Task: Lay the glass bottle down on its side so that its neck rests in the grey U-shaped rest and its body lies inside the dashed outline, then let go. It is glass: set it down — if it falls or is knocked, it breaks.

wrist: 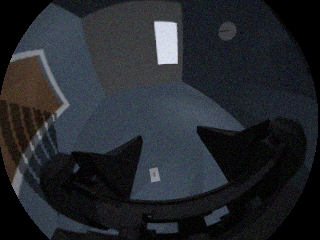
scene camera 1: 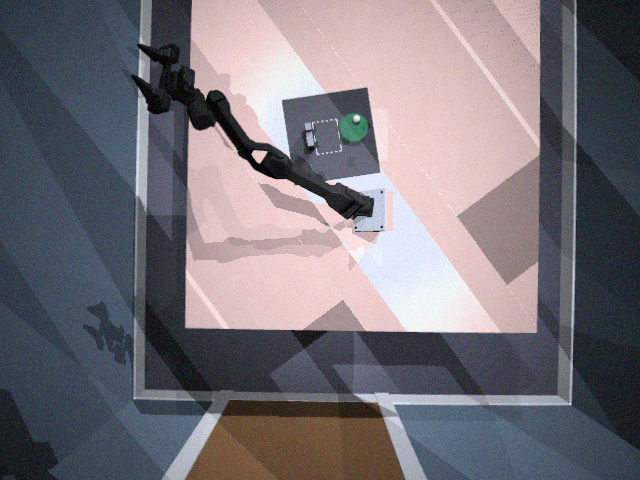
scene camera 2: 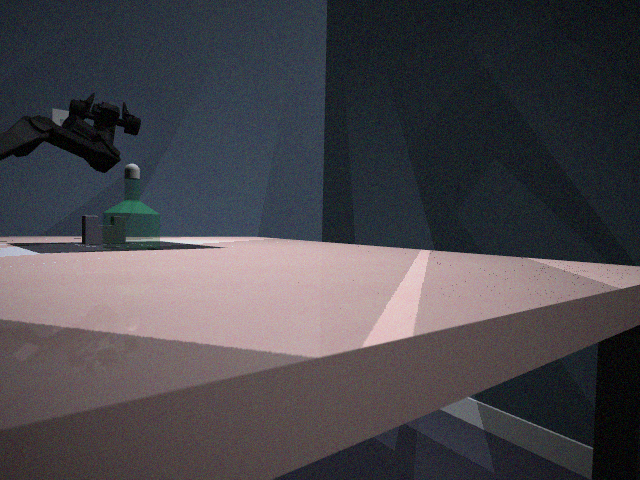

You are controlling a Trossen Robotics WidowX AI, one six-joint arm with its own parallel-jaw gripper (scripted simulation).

Labels:
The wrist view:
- my gripper
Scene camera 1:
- my gripper
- green glass bottle
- dark mat
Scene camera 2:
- my gripper
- green glass bottle
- dark mat

